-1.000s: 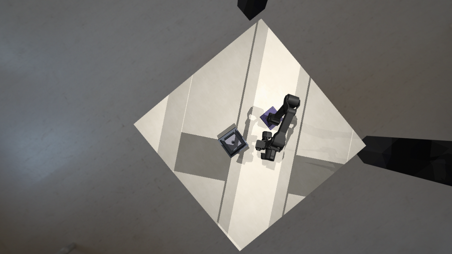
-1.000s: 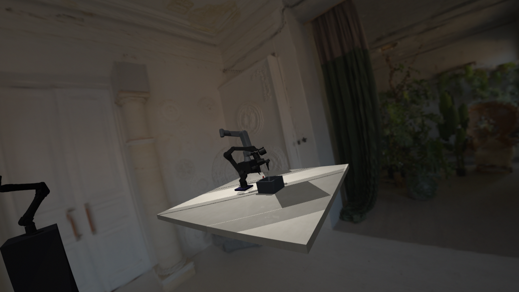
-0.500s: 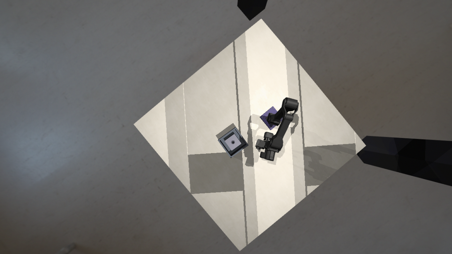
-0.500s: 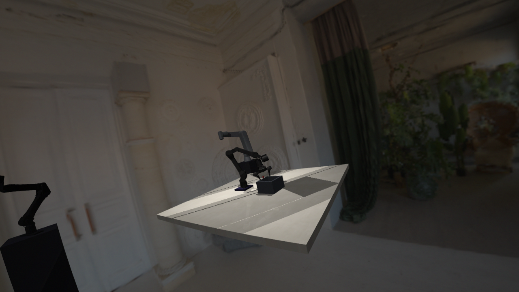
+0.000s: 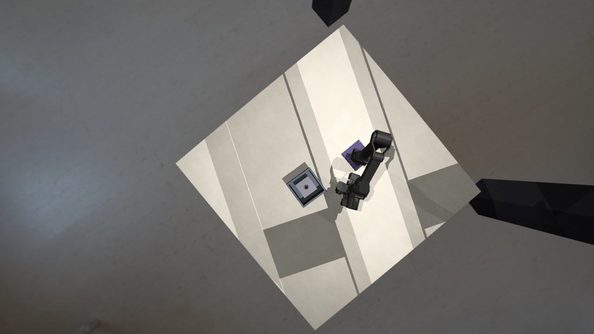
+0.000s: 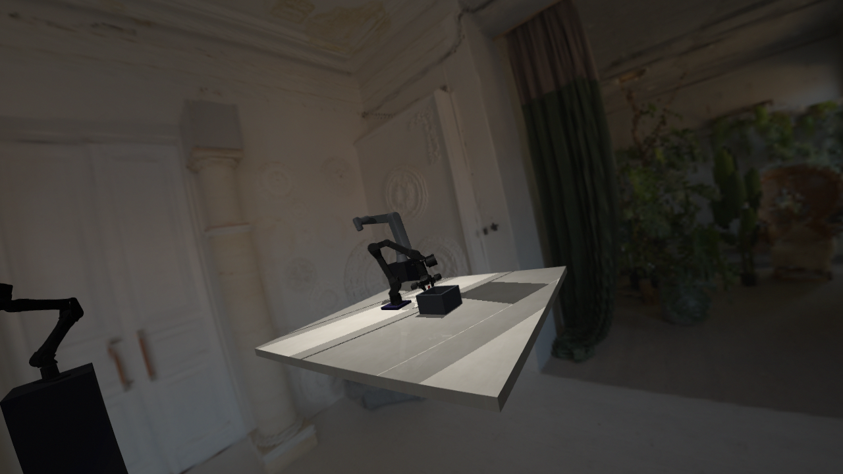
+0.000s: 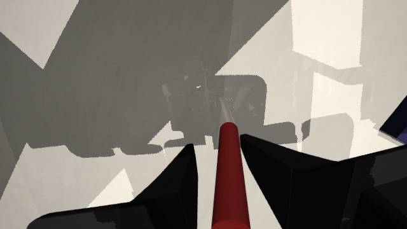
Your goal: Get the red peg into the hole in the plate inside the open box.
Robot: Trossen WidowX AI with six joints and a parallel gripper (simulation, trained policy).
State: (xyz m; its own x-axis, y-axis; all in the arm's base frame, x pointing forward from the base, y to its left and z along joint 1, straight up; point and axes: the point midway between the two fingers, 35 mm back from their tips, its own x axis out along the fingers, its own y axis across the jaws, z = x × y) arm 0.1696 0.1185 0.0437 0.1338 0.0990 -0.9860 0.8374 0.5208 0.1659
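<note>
My gripper tip is 170 mm short of the dark box and 170 mm to the left of it. Round my gripper tip: red peg: 10 mm behind, 20 mm above.
</note>
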